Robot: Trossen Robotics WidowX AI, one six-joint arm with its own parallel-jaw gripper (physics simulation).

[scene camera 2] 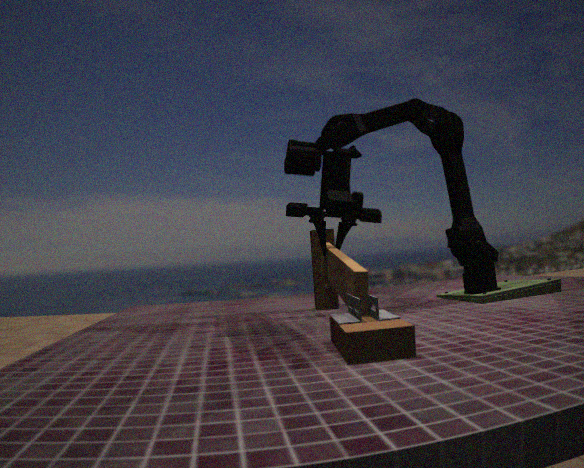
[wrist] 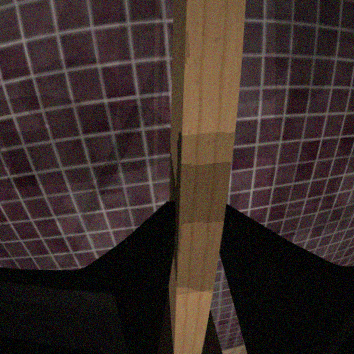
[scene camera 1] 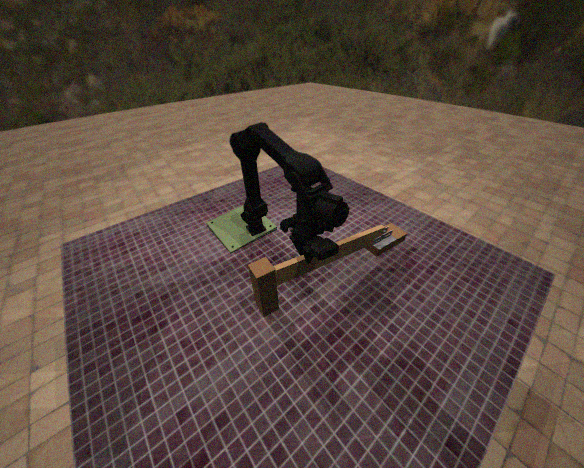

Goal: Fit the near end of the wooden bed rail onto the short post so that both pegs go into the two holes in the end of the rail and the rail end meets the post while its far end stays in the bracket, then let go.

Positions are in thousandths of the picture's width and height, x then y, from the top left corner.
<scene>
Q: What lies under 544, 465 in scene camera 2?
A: My gripper.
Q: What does my gripper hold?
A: A wooden bed rail.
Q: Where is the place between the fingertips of my gripper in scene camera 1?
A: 525, 559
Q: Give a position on a wooden bed rail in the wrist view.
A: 583, 140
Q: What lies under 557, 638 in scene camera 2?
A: A short wooden post.
</scene>
